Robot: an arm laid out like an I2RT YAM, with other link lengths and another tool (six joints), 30 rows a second.
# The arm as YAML. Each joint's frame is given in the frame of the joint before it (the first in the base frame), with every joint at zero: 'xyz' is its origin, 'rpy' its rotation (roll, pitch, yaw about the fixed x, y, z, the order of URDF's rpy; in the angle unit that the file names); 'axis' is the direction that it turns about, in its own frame. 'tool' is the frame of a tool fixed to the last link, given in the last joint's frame.
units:
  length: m
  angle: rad
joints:
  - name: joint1
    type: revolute
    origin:
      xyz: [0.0, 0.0, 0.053]
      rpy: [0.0, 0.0, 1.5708]
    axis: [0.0, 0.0, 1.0]
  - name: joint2
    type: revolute
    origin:
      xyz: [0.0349, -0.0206, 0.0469]
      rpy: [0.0, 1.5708, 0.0]
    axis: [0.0, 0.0, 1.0]
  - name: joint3
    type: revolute
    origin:
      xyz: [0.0, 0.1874, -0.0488]
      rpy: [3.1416, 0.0, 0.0]
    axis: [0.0, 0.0, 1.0]
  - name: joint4
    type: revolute
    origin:
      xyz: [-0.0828, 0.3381, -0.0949]
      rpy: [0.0, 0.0, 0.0]
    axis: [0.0, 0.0, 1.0]
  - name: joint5
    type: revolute
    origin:
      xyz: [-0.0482, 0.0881, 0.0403]
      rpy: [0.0, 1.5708, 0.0]
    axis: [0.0, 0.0, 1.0]
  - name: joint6
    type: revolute
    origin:
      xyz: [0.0, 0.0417, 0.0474]
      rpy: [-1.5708, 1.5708, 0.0]
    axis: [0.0, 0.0, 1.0]
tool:
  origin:
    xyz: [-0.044, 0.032, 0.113]
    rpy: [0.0, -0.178, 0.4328]
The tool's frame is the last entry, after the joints.
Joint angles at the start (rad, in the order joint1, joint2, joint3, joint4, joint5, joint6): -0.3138, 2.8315, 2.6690, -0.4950, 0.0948, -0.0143
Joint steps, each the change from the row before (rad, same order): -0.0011, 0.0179, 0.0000, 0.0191, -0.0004, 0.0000; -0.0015, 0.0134, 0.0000, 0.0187, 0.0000, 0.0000; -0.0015, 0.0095, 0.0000, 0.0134, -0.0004, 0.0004; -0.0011, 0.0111, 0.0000, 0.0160, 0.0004, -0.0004; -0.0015, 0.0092, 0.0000, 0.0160, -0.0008, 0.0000; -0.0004, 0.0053, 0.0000, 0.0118, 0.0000, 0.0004; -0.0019, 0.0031, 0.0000, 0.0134, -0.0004, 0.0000; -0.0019, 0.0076, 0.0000, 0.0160, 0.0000, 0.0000; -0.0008, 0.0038, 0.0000, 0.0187, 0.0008, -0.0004; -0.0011, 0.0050, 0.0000, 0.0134, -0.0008, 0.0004; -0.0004, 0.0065, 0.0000, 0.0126, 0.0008, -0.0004
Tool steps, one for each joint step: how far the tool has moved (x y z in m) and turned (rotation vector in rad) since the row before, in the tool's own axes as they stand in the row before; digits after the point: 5 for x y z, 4 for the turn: -0.00441, 0.00262, 0.00789, 0.0002, 0.0012, 0.0008; -0.00220, 0.00204, 0.00584, 0.0013, 0.0052, 0.0012; -0.00150, 0.00168, 0.00412, 0.0011, 0.0038, 0.0015; -0.00184, 0.00168, 0.00471, 0.0009, 0.0049, 0.0006; -0.00088, 0.00136, 0.00392, 0.0026, 0.0063, 0.0011; -0.00009, 0.00029, 0.00222, 0.0025, 0.0060, 0.0008; 0.00185, 0.00057, 0.00133, 0.0034, 0.0097, 0.0015; 0.00001, 0.00144, 0.00312, 0.0022, 0.0082, 0.0015; 0.00237, -0.00032, 0.00152, 0.0049, 0.0141, 0.0006; 0.00047, 0.00046, 0.00204, 0.0035, 0.0076, 0.0012; -0.00064, 0.00071, 0.00251, 0.0015, 0.0060, 0.0001
